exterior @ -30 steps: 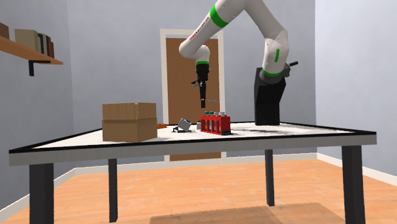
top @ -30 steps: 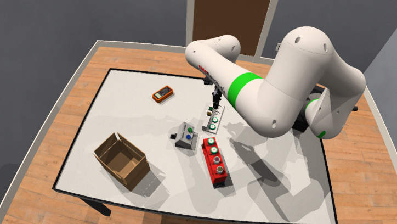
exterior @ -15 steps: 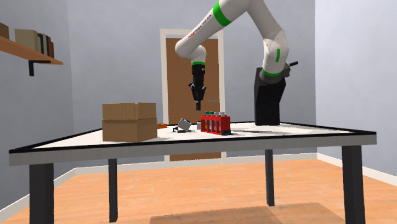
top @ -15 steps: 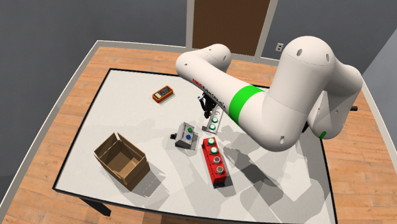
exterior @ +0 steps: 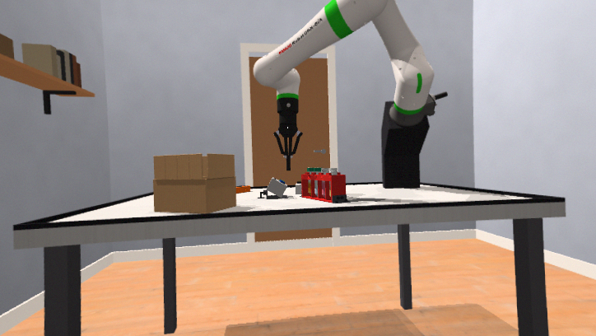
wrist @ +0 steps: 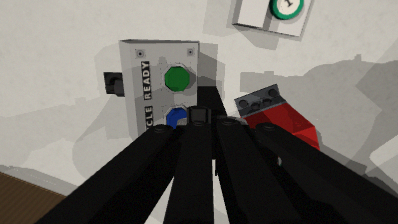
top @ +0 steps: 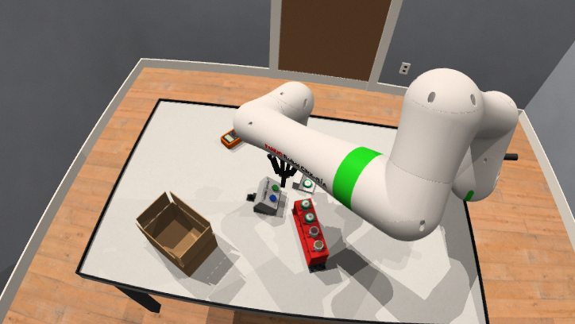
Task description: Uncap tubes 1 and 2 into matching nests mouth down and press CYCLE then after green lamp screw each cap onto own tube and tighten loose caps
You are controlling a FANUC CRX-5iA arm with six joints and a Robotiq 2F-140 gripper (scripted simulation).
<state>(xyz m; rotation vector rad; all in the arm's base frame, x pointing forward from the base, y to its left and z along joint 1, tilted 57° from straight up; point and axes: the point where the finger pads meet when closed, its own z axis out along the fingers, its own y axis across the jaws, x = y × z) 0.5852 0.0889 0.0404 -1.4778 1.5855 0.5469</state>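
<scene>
Right now my hand is 8 cm above the blue key, 4 cm to the right of it and 3 cm short of it. Also, from my hand: key housing (9 cm below, 5 cm ahead, 2 cm to the left); then cap 4 (9 cm behind, 6 cm to the left, 3 cm below); then green key (8 cm below, 3 cm ahead, 1 cm to the right).
</scene>
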